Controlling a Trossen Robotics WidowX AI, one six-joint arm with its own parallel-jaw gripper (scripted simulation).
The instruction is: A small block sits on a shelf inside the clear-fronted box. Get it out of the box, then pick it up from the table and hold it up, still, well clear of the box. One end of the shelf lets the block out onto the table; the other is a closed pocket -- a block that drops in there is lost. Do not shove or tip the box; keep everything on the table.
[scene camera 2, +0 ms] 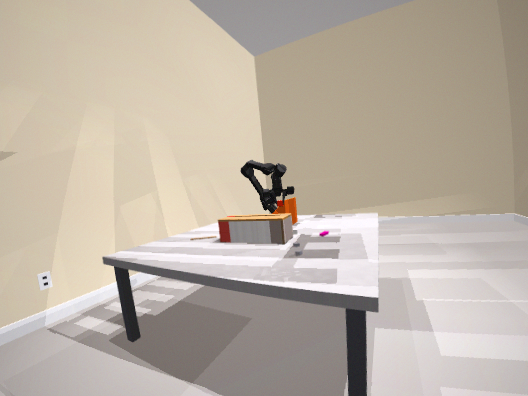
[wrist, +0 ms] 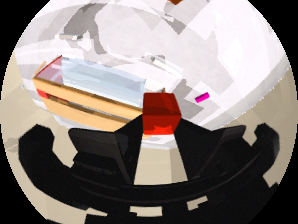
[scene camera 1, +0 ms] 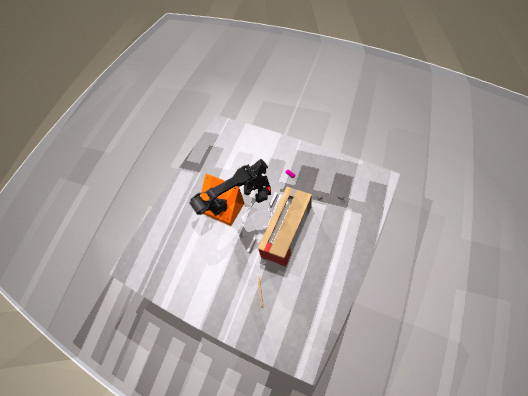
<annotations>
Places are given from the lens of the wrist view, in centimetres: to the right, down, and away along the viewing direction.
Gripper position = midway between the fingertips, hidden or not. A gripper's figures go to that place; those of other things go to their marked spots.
my gripper point(wrist: 157, 117): 1, 1, 10
box point(wrist: 101, 97): -9, -3, 14
red block point(wrist: 161, 113): 1, 0, 7
The marked spots on the red block and the box are 13 cm apart.
</annotations>
